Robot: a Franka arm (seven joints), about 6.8 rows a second.
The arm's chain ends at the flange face. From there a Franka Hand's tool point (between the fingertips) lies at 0.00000 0.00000 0.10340 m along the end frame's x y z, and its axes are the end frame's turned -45 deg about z.
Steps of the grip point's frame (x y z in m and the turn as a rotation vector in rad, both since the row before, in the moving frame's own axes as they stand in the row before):
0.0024, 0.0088, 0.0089, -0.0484, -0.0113, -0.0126
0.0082, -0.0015, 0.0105, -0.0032, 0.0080, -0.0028
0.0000, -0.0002, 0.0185, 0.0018, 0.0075, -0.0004
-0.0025, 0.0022, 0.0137, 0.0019, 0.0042, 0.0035
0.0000, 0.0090, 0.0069, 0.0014, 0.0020, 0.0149
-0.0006, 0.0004, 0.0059, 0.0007, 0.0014, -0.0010
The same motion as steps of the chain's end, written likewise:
0.0052, 0.0002, 0.0090, -0.0422, 0.0262, -0.0126
0.0039, -0.0065, 0.0105, 0.0034, 0.0079, -0.0028
-0.0006, 0.0005, 0.0185, 0.0066, 0.0040, -0.0004
-0.0004, 0.0038, 0.0137, 0.0043, 0.0016, 0.0035
0.0063, 0.0066, 0.0069, 0.0024, 0.0004, 0.0149
-0.0002, 0.0009, 0.0059, 0.0015, 0.0005, -0.0010

